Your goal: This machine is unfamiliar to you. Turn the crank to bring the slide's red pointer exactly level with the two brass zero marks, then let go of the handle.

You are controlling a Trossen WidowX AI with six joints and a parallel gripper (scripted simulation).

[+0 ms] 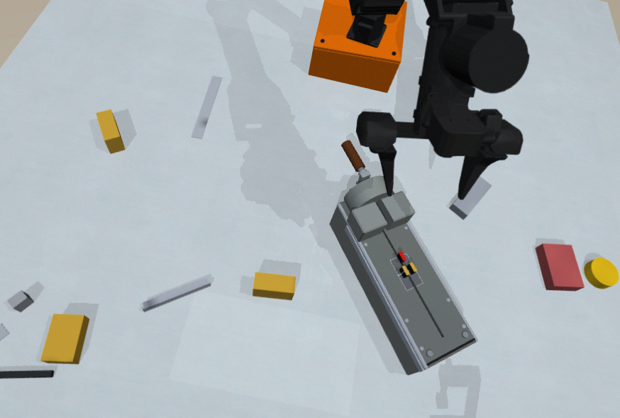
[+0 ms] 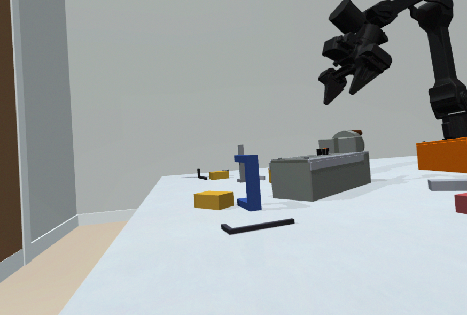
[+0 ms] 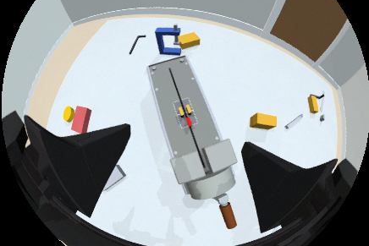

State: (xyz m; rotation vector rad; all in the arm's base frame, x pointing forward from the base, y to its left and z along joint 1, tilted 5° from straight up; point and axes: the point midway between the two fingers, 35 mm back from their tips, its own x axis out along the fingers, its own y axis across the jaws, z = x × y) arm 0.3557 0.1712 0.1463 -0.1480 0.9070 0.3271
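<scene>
The brown handle is 7 cm behind my gripper tip, 10 cm to the right of it and 8 cm below it. From my gripper tip the other things lie so: red pointer: 4 cm ahead, 2 cm to the left, 11 cm below; then grey block: 17 cm behind, 12 cm to the left, 19 cm below; then blue clamp: 22 cm ahead, 17 cm to the left, 14 cm below.
</scene>
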